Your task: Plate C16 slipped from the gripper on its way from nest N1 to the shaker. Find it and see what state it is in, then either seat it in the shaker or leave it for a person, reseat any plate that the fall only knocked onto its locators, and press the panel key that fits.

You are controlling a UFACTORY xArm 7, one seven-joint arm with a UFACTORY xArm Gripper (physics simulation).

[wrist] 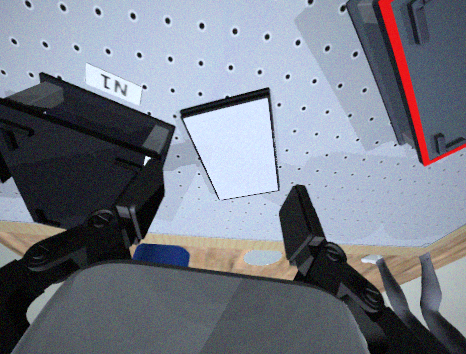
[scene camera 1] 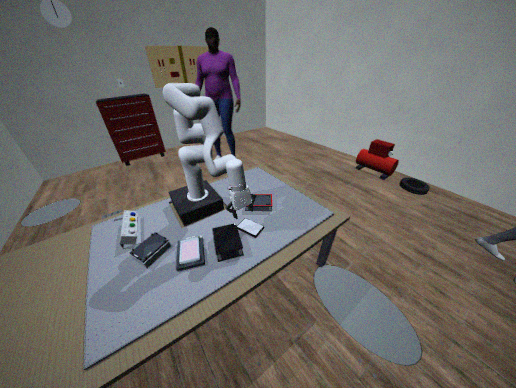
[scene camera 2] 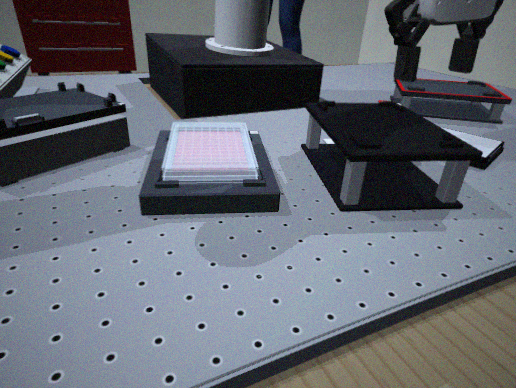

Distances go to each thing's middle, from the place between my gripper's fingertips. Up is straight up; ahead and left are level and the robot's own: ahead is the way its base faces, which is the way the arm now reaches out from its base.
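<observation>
My hand is 9 cm above the IN label (wrist: 96, 77), and it is also 10 cm to the left of the label and 4 cm past it. The dark shaker (scene camera 2: 55, 129) is 6 cm below my hand, 45 cm to the right of it and 14 cm behind it. I see the low black nest (scene camera 2: 157, 197) as well, 7 cm below my hand, 30 cm to the right of it and 2 cm behind it.
</observation>
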